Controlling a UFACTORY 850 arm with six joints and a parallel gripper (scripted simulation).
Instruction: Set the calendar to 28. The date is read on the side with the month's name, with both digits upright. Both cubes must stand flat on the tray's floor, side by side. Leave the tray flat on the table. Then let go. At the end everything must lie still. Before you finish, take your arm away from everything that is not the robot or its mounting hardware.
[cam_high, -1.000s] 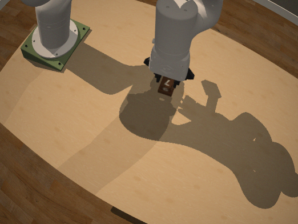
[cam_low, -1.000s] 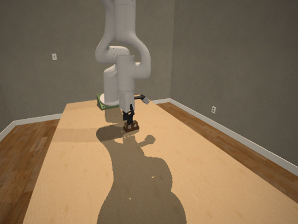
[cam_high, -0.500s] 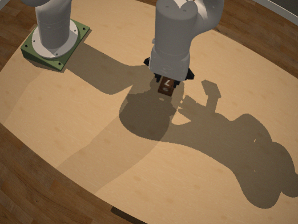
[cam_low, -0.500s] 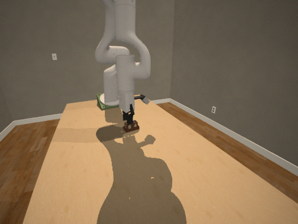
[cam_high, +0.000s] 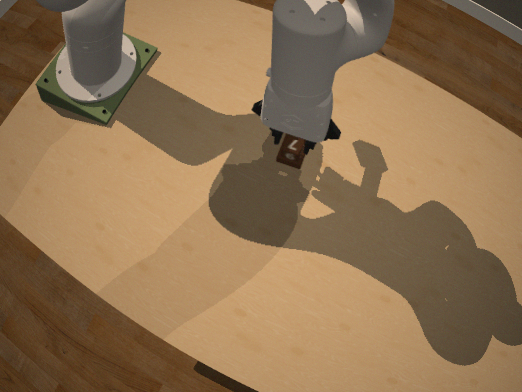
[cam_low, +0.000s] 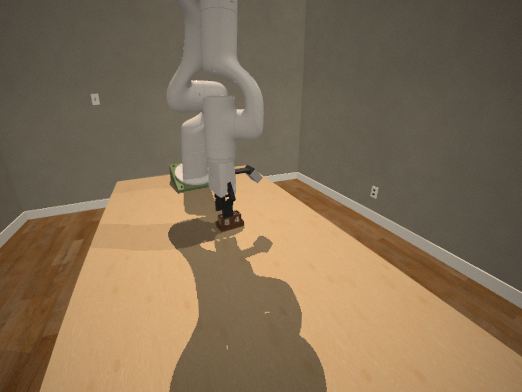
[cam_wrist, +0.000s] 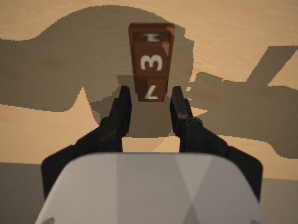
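Now: hand 2 cm to the right of the tray and 6 cm above it.
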